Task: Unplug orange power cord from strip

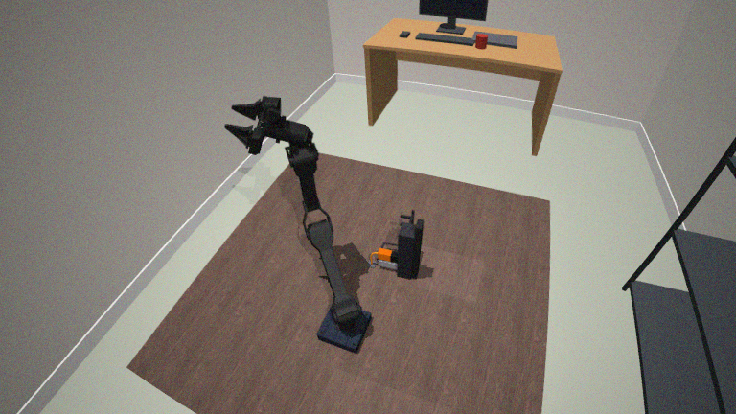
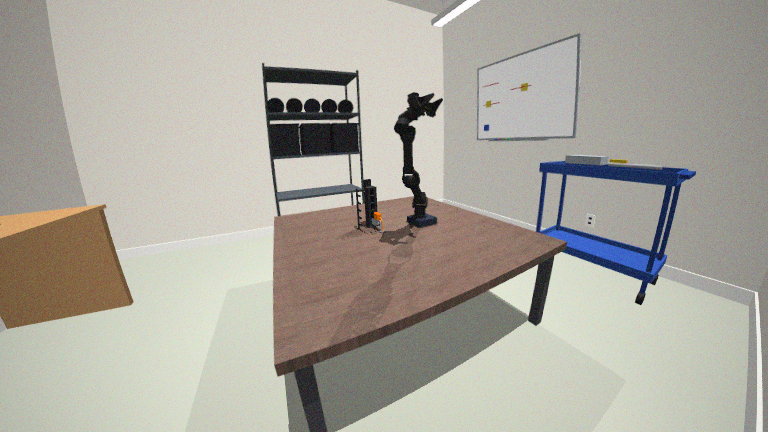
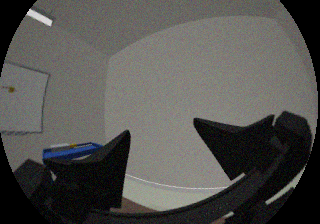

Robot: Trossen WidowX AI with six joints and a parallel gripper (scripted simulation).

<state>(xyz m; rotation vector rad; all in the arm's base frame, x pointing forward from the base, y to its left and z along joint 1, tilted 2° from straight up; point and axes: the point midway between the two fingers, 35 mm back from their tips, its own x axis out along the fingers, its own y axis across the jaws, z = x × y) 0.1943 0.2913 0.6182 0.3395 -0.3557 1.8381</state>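
The orange plug lies 80 mm ahead of my gripper tip, 400 mm to the right of it and 590 mm below it.
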